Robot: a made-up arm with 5 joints.
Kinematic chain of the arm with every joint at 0, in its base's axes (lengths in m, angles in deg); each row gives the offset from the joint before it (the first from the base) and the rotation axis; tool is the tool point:
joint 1: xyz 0 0 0.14 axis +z
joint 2: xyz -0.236 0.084 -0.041 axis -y
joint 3: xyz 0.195 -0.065 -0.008 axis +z
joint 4: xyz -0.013 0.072 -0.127 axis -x
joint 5: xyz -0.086 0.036 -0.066 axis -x
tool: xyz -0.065 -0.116 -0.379
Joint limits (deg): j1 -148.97..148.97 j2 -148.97..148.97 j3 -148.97..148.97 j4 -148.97..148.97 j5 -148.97..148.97
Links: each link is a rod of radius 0.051 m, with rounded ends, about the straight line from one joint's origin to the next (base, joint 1, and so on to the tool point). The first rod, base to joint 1, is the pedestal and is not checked.
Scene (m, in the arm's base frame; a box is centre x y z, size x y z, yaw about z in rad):
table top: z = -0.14
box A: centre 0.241 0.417 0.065 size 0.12 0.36 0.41 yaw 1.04
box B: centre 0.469 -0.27 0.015 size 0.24 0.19 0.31 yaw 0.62
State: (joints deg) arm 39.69 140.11 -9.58 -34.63 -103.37
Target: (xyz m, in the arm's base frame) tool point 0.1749 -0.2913 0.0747
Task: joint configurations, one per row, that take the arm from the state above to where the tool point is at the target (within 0.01 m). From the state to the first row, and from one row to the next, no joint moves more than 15 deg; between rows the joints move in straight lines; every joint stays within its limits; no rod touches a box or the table.
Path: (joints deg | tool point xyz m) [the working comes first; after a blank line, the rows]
Joints at the target: 77.45 141.82 -8.15 -124.40 -148.97
Straight joint move there: touches the table top.

1: 42.82 132.46 -9.28 -46.95 -112.37 | -0.5975 0.0292 0.0616
2: 45.96 124.81 -8.97 -59.26 -121.36 | -0.5475 -0.1340 0.0209
3: 49.09 117.16 -8.67 -71.58 -130.36 | -0.4453 -0.2781 0.0186
4: 56.18 123.32 -8.54 -84.78 -135.01 | -0.2877 -0.3736 -0.0181
5: 63.27 129.49 -8.41 -97.99 -139.66 | -0.1107 -0.4007 -0.0239
6: 70.36 135.66 -8.28 -111.20 -144.32 | 0.0524 -0.3665 0.0073
7: 77.45 141.82 -8.15 -124.40 -148.97 | 0.1749 -0.2913 0.0747

